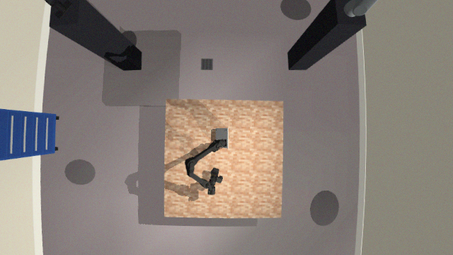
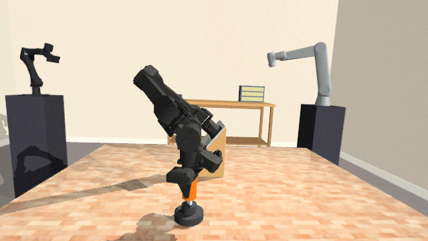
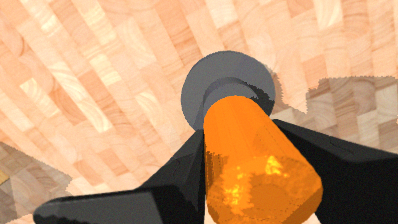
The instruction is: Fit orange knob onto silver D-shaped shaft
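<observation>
The round pedestal is 40 mm below my gripper tip. Round my gripper tip: orange knob: 30 mm above.
</observation>
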